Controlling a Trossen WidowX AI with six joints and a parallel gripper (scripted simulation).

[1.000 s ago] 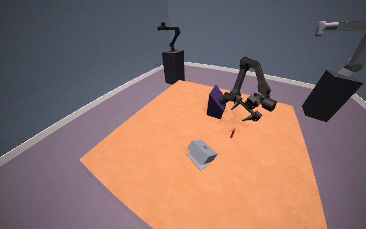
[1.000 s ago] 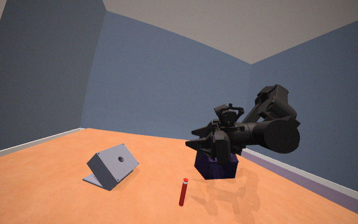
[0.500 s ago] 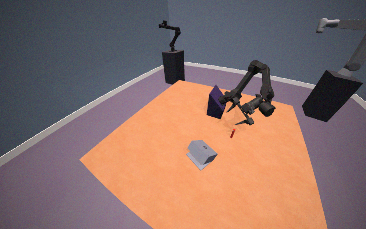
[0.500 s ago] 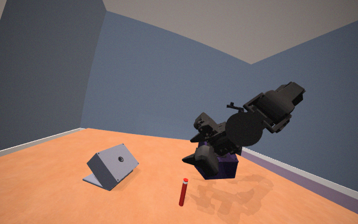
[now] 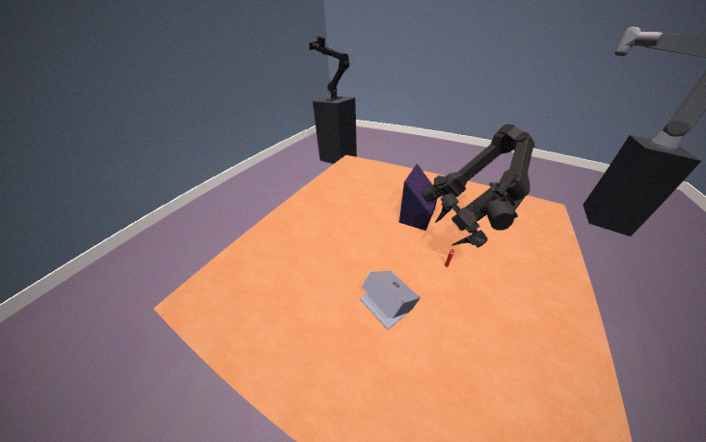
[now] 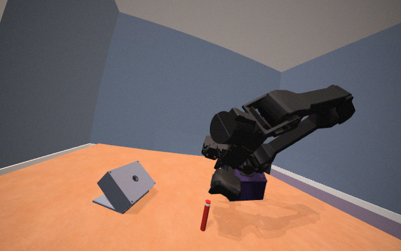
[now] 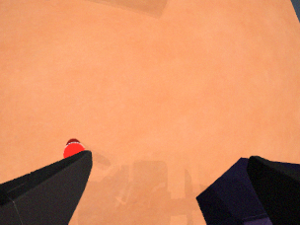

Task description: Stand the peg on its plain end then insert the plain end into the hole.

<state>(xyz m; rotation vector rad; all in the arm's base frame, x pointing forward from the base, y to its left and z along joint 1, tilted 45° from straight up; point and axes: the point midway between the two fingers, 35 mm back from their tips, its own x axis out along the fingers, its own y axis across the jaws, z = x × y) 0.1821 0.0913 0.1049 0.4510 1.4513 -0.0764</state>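
My gripper tip is now 60 mm above the red peg, 40 mm to the right of it and 20 mm short of it. From my gripper tip the other things lie so: grey sloped panel: 240 mm ahead, 70 mm to the right, 70 mm below.
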